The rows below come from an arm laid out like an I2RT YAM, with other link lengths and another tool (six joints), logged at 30 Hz.
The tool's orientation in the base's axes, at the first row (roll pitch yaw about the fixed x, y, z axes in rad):
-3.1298, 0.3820, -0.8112
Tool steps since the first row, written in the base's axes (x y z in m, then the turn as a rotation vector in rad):
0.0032, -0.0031, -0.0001, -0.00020, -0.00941, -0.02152
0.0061, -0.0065, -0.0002, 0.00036, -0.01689, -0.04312
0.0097, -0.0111, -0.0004, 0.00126, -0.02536, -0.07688
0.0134, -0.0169, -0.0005, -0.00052, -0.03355, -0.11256
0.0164, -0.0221, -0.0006, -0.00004, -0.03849, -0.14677
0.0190, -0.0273, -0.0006, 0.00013, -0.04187, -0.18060
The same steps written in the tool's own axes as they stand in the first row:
0.0042, -0.0002, -0.0016, 0.01423, 0.00683, 0.01740
0.0083, 0.0000, -0.0031, 0.02767, 0.01179, 0.03522
0.0138, 0.0005, -0.0051, 0.04653, 0.01731, 0.06396
0.0201, 0.0018, -0.0076, 0.06420, 0.02461, 0.09523
0.0256, 0.0032, -0.0097, 0.08058, 0.02802, 0.12548
0.0307, 0.0049, -0.0118, 0.09558, 0.03058, 0.15588

